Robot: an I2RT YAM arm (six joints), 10 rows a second.
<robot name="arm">
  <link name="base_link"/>
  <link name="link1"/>
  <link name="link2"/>
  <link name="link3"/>
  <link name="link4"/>
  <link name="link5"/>
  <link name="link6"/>
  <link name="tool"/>
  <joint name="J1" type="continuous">
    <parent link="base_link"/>
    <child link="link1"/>
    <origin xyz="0 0 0.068" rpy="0 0 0"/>
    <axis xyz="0 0 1"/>
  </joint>
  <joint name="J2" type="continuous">
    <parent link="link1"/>
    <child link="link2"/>
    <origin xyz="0.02 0.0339 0.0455" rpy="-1.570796 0 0"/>
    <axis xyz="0 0 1"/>
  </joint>
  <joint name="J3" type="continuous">
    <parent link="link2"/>
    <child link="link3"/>
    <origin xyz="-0.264 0 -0.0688" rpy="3.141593 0 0"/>
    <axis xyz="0 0 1"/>
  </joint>
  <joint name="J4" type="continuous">
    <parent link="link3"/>
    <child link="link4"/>
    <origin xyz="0.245 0.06 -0.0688" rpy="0 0 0"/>
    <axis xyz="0 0 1"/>
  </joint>
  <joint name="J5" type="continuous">
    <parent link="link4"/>
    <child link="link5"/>
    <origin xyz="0.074 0.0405 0.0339" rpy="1.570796 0 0"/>
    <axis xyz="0 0 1"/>
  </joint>
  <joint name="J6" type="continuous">
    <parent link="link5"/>
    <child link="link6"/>
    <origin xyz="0.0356 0 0.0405" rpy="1.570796 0 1.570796"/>
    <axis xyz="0 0 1"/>
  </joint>
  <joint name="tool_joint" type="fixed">
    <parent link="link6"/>
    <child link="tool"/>
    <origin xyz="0 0 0" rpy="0 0 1.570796"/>
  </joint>
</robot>
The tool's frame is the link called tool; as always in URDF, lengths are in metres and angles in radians. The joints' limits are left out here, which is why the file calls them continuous.
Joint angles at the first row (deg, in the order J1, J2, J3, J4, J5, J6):
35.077, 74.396, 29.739, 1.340, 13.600, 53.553
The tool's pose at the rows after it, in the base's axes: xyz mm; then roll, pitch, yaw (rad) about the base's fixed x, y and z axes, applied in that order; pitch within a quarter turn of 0, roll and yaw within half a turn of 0:
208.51 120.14 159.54 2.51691 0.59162 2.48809
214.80 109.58 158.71 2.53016 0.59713 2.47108
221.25 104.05 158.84 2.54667 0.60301 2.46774
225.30 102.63 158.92 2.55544 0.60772 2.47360
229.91 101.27 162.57 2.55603 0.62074 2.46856
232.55 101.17 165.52 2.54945 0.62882 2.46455
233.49 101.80 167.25 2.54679 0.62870 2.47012
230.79 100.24 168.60 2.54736 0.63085 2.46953
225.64 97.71 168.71 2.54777 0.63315 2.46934
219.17 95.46 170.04 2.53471 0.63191 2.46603
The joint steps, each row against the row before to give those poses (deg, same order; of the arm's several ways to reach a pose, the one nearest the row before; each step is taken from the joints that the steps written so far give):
-3.301, -0.389, -1.248, 0.587, -1.158, -0.926
-3.044, 0.265, 0.026, 0.095, -0.826, -1.550
-1.927, 0.915, 0.780, -0.185, -0.434, -1.308
-0.757, 0.812, 0.624, 0.097, -0.287, -0.879
-0.716, 0.314, 1.028, -0.264, 0.180, -0.789
-0.276, 0.085, 0.642, -0.002, 0.000, -0.395
-0.008, -0.008, 0.402, -0.257, -0.347, -0.245
-0.050, -1.024, -0.385, -0.591, 0.086, -0.088
-0.014, -1.554, -1.050, -0.445, 0.094, -0.087
0.119, -2.157, -1.213, -0.463, -0.323, 0.156

